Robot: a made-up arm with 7 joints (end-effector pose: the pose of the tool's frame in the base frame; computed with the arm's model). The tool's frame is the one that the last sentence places.
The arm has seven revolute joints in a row. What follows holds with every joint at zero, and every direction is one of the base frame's.
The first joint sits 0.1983 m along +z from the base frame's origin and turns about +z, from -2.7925 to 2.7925 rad.
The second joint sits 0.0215 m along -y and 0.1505 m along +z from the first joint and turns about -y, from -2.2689 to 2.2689 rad.
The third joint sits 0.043 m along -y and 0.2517 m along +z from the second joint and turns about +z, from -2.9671 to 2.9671 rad.
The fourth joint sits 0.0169 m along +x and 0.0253 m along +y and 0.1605 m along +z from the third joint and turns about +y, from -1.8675 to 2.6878 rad.
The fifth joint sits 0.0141 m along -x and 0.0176 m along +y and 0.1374 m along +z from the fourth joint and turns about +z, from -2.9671 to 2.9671 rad.
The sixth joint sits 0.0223 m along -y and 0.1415 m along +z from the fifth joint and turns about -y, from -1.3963 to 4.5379 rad.
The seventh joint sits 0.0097 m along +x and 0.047 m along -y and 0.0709 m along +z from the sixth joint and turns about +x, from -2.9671 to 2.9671 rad.
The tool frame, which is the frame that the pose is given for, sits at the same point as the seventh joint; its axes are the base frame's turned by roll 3.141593, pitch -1.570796 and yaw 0 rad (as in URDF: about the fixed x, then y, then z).
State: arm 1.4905 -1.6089 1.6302 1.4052 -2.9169 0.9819 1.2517
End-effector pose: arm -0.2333 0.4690 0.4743 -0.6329 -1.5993 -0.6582
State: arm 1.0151 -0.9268 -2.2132 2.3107 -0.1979 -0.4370 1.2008
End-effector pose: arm 0.2318 -0.1070 0.6001 0.2888 -2.2174 -0.7053
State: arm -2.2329 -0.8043 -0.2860 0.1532 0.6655 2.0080 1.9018
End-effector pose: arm -0.4020 -0.3124 0.8032 -0.7364 -0.4644 2.9647
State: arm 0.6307 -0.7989 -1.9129 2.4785 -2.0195 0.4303 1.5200
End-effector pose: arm 0.3131 -0.2206 0.4807 0.8054 -0.3870 -0.2821
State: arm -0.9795 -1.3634 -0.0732 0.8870 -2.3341 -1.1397 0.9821
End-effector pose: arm 0.3659 -0.6102 0.3130 -0.1437 -0.6125 -0.6369
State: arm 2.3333 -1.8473 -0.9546 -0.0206 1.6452 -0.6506 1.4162
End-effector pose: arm -0.4300 0.5335 0.0346 1.7515 1.0608 -0.4608
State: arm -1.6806 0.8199 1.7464 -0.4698 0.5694 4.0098 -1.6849
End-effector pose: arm -0.0421 0.4805 0.7832 1.0781 2.1035 -1.5510
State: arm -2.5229 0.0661 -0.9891 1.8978 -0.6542 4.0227 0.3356
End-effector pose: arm -0.2238 0.1909 0.7107 0.6678 0.3691 0.3180
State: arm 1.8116 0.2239 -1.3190 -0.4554 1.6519 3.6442 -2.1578
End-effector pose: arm 0.0357 -0.0695 0.9735 -0.9733 2.2609 -1.1639
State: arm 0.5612 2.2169 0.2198 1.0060 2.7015 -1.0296 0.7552
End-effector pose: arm -0.5902 -0.2281 0.1529 0.7153 2.4765 0.7163
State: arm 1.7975 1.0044 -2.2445 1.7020 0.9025 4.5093 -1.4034
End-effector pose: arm 0.3632 -0.2400 0.4069 0.2161 -0.9849 -0.0680
